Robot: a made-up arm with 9 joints. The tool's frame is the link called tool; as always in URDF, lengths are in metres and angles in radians. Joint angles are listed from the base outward.
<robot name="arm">
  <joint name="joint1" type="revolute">
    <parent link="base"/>
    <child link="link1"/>
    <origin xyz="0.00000 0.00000 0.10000" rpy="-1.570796 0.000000 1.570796"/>
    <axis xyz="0 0 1"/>
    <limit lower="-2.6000" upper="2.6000"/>
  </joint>
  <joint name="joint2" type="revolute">
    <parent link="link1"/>
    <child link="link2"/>
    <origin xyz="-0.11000 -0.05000 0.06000" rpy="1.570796 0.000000 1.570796"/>
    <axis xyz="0 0 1"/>
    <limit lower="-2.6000" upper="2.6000"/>
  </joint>
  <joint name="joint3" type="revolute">
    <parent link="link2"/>
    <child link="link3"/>
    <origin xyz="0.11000 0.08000 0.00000" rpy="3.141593 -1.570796 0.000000"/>
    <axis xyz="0 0 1"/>
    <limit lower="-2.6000" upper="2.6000"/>
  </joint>
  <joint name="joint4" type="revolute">
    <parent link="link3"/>
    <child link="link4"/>
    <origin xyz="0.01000 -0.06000 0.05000" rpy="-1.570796 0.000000 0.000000"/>
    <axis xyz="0 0 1"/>
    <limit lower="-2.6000" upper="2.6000"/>
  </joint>
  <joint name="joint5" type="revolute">
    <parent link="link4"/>
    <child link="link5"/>
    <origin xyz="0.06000 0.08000 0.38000" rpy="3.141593 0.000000 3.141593"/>
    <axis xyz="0 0 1"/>
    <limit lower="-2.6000" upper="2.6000"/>
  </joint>
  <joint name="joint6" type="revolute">
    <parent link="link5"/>
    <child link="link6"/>
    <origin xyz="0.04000 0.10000 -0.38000" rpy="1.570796 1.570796 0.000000"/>
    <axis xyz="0 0 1"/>
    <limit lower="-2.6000" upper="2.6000"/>
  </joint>
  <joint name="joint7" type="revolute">
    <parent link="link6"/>
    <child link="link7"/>
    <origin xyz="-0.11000 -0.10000 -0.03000" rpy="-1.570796 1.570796 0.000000"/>
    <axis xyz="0 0 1"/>
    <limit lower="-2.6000" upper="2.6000"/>
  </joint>
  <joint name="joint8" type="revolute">
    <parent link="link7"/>
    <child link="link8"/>
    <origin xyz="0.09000 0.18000 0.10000" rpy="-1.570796 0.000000 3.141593"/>
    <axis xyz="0 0 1"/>
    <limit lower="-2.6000" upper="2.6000"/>
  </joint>
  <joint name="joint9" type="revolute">
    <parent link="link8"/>
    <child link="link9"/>
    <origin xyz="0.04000 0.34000 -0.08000" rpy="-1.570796 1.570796 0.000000"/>
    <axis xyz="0 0 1"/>
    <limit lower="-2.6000" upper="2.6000"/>
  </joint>
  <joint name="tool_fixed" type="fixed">
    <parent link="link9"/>
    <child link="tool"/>
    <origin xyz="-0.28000 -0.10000 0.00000" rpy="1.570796 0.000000 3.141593"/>
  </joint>
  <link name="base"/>
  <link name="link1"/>
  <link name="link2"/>
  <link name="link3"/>
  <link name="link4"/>
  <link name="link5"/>
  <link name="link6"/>
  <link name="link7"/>
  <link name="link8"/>
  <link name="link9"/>
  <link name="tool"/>
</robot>
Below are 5 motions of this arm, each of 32 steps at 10 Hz.
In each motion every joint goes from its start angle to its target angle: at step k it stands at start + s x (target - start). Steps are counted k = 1, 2, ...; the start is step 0. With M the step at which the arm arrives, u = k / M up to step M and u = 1 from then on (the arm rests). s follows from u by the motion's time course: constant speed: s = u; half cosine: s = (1 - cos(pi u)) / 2; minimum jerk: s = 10 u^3 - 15 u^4 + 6 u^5.
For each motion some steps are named. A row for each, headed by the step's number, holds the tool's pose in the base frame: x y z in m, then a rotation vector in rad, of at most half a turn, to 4 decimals.
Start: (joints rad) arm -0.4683 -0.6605 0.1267 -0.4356 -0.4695 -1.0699 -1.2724 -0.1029 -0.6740
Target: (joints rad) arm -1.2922 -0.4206 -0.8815 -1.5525 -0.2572 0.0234 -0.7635 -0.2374 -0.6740
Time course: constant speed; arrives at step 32
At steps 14, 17, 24, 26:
14: 0.2436 0.2328 0.4492 -0.2271 -0.3081 0.5238
17: 0.2427 0.2939 0.4635 -0.2583 -0.3617 0.4457
24: 0.2305 0.4141 0.5076 -0.3345 -0.5446 0.2252
26: 0.2254 0.4410 0.5244 -0.3547 -0.6092 0.1507

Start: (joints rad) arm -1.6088 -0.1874 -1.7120 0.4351 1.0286 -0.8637 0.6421 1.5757 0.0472
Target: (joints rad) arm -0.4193 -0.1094 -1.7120 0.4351 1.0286 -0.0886 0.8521 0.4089 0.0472
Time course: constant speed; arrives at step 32
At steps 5, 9, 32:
5: -0.4252 -0.3406 0.3158 0.6233 -0.8085 2.8172
9: -0.4553 -0.2411 0.3159 0.6865 -0.8830 2.7254
32: -0.5989 0.3381 0.1569 0.5942 -1.1761 1.9875

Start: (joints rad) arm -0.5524 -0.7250 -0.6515 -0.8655 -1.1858 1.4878 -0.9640 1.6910 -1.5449
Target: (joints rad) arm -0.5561 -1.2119 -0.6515 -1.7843 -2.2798 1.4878 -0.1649 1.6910 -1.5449
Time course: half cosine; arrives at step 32
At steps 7, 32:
7: 0.0372 -0.2784 0.5246 1.4589 -0.0519 -2.5896
32: -0.2492 -0.1558 0.5065 -1.7797 0.8241 1.9517

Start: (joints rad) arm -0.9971 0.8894 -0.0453 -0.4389 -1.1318 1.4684 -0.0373 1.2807 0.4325
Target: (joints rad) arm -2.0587 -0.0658 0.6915 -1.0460 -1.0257 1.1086 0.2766 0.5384 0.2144
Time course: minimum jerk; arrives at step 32
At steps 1, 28, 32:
1: 0.7989 0.3029 -0.2901 1.7722 1.3539 -1.7530
28: 0.8613 0.0694 -0.3592 1.7693 1.3321 -1.5993
32: 0.8568 0.0759 -0.3684 1.7576 1.3459 -1.6022

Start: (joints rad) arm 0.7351 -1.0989 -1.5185 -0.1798 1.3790 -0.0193 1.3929 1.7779 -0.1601
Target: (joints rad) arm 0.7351 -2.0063 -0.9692 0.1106 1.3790 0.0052 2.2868 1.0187 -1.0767
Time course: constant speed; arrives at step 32
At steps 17, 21, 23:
17: -0.0064 0.0192 0.0012 0.8758 -0.7020 -2.4453
21: 0.0090 0.0669 0.0697 0.7328 -0.6906 -2.3588
23: 0.0125 0.0914 0.1061 0.6628 -0.6963 -2.3086

